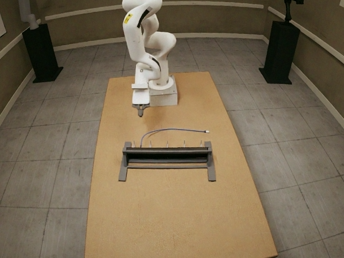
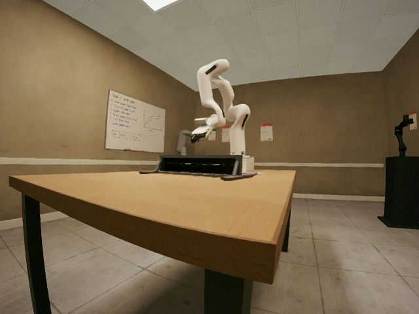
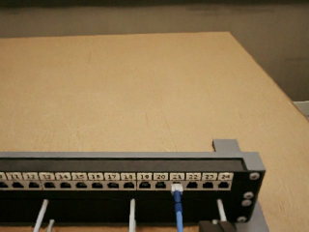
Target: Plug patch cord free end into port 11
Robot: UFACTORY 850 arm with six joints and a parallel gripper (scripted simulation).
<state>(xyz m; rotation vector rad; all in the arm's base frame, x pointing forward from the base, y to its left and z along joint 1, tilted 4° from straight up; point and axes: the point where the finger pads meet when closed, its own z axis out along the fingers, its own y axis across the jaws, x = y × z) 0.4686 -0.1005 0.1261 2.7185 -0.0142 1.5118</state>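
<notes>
Now: the white plug 5 cm behind my hand, 41 cm to the left of it and 20 cm below it.
</notes>
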